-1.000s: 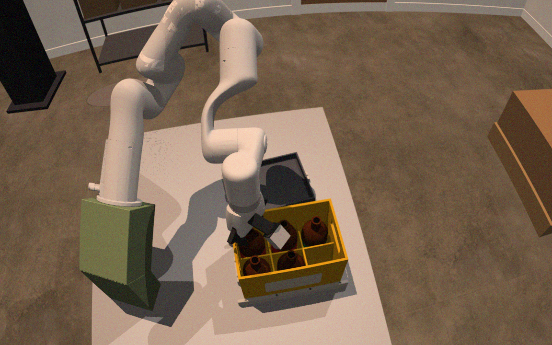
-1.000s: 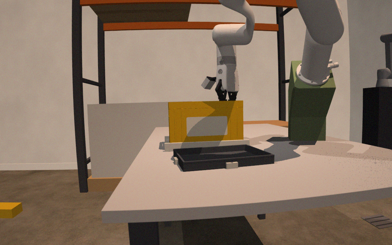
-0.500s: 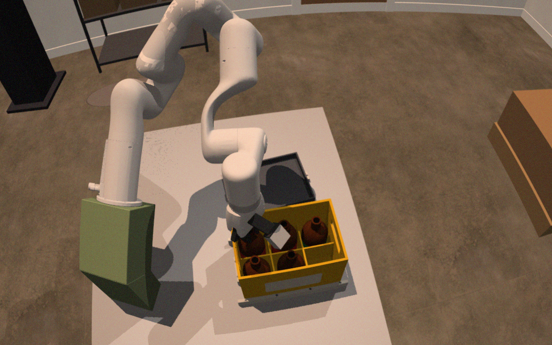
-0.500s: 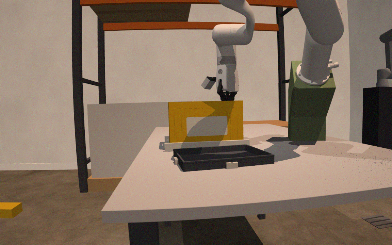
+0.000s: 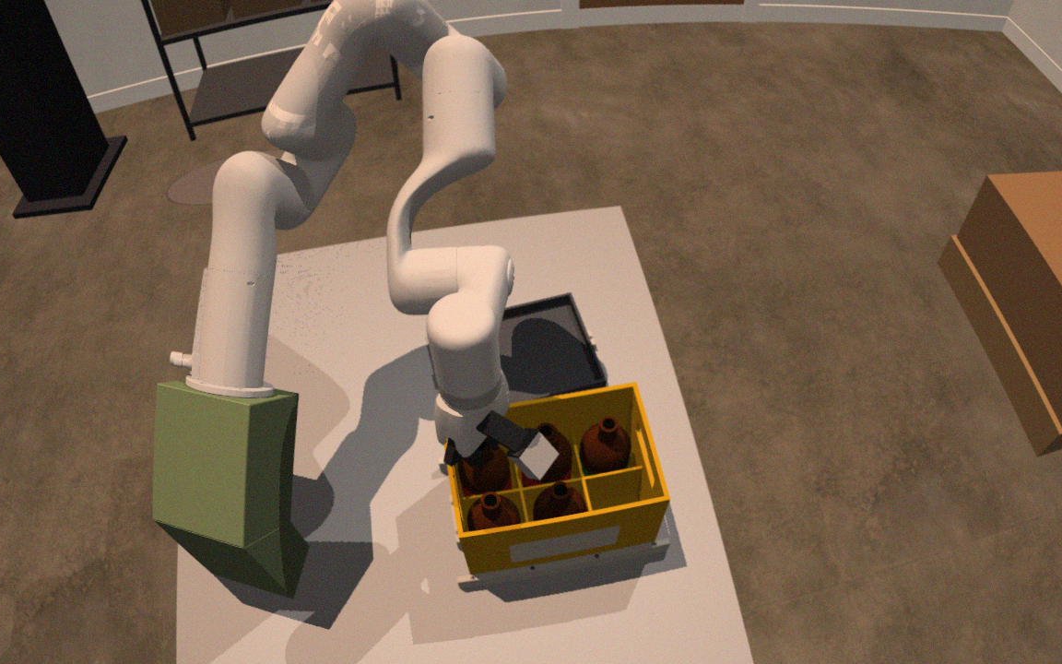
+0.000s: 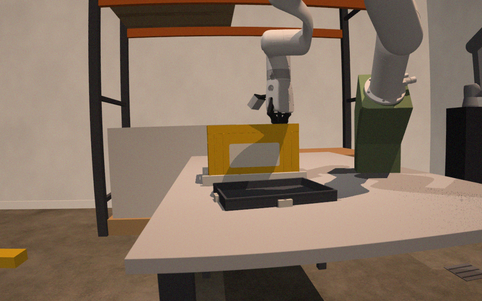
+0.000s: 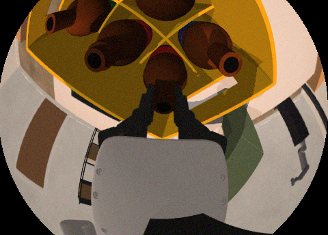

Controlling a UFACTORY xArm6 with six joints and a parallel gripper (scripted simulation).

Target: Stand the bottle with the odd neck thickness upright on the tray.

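Now: hand 90 mm short of the glass bottle, 20 mm to the right of it and 70 mm above it. The rest, counted from my hand: yellow crate 100 mm ahead, 30 mm to the right, 70 mm below; then dark tray 40 mm ahead, 250 mm to the left, 150 mm below.
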